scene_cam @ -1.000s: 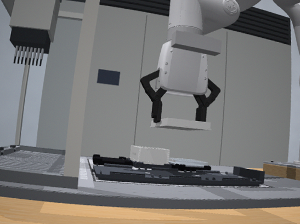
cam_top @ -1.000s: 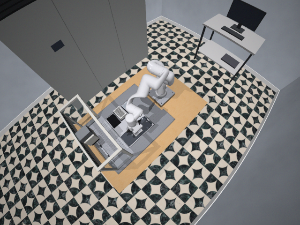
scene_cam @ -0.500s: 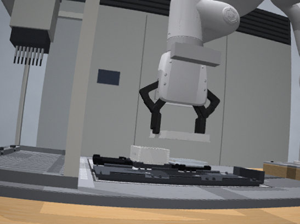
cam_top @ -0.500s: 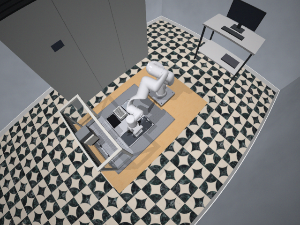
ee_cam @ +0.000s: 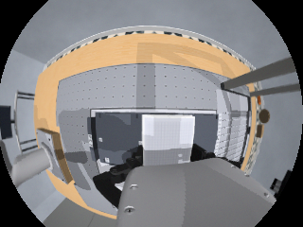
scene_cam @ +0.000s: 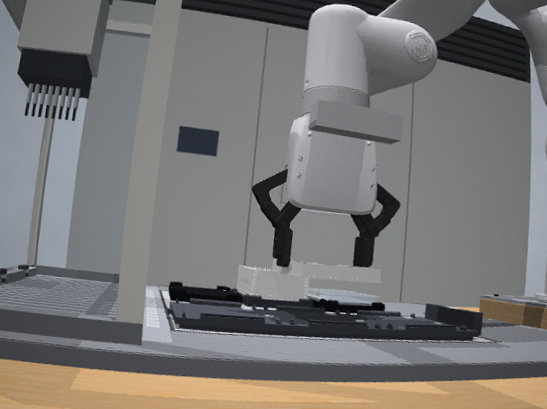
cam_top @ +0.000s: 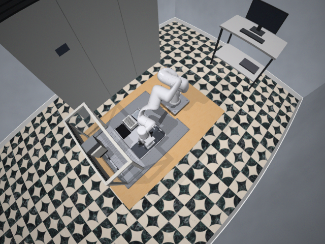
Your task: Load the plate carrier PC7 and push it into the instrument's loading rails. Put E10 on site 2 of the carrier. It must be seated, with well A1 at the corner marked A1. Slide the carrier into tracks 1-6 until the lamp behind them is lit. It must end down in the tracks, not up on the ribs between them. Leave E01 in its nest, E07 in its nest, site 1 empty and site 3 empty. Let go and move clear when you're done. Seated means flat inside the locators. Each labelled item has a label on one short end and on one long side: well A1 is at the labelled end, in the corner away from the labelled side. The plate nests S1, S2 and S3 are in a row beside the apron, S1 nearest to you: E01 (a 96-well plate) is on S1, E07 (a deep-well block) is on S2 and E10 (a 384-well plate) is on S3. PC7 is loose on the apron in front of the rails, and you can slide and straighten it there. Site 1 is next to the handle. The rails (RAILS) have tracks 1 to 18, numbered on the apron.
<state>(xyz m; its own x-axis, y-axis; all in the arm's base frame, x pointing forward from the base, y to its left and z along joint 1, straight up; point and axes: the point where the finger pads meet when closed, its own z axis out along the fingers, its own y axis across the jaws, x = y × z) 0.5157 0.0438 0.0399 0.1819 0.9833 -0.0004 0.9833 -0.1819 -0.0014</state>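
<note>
Right now the carrier PC7 is 60 mm below my hand. The rest, counted from my hand: plate E01 (160 mm behind, 230 mm to the right, 60 mm below); black plate nest (50 mm ahead, 270 mm to the right, 70 mm below); instrument frame post (220 mm ahead, 110 mm to the left, 170 mm above).
</note>
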